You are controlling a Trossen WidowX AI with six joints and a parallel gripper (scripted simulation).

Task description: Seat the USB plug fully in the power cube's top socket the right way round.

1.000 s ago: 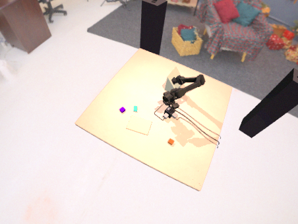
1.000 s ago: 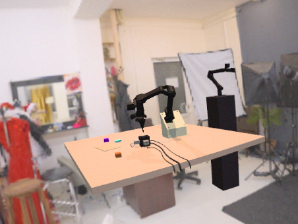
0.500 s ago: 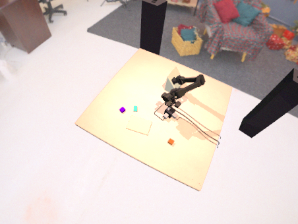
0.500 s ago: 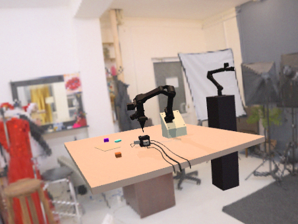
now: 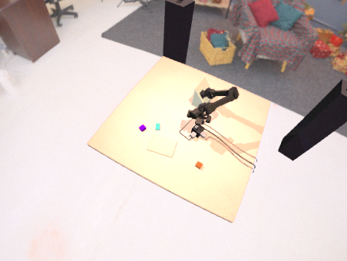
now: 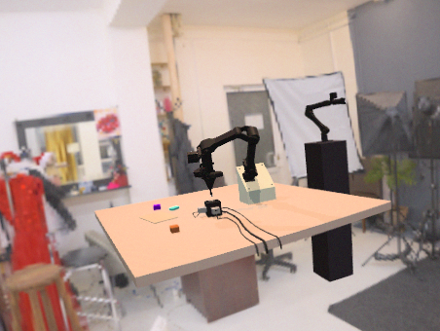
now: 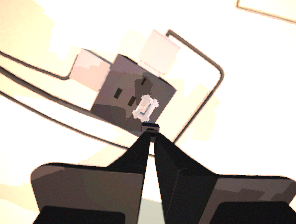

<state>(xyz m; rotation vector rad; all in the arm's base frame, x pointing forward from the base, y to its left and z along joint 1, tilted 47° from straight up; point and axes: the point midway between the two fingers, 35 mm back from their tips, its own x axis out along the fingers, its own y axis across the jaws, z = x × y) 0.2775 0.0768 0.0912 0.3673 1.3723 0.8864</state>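
The USB plug lies 2 cm below my gripper tip. Round my gripper tip: cyan block (27 cm to the right, 16 cm ahead, 13 cm below); outlined rectangle (28 cm ahead, 14 cm to the right, 13 cm below); orange block (25 cm ahead, 20 cm to the left, 12 cm below).
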